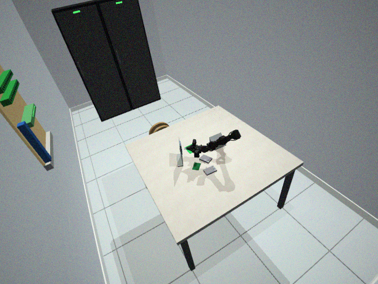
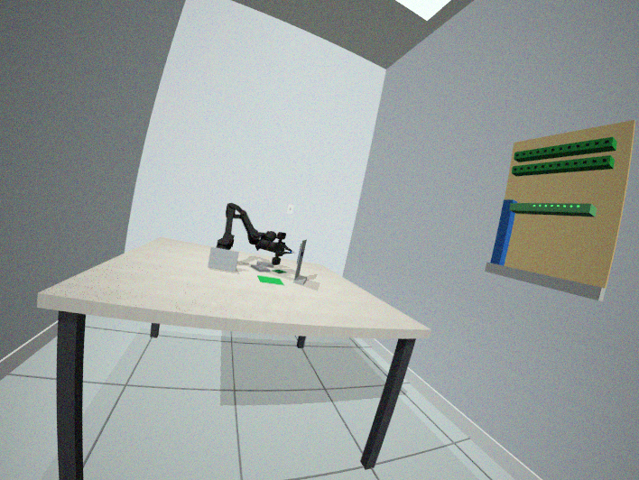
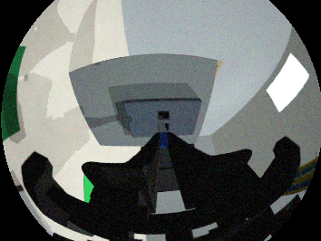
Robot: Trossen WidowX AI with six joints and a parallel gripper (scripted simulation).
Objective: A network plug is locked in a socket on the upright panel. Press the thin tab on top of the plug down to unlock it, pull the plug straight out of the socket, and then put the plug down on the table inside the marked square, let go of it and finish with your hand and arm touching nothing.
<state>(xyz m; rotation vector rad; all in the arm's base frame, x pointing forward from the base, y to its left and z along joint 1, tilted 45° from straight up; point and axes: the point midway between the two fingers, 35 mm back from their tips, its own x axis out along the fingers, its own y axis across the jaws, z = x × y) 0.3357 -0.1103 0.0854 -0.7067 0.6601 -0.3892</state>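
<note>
My gripper tip is now 12 cm past the green marked square, 11 cm to the left of it and 15 cm above it. The rest, counted from my gripper tip: blue plug right at my gripper tip; grey panel 5 cm ahead, 4 cm to the right, 5 cm below.
</note>
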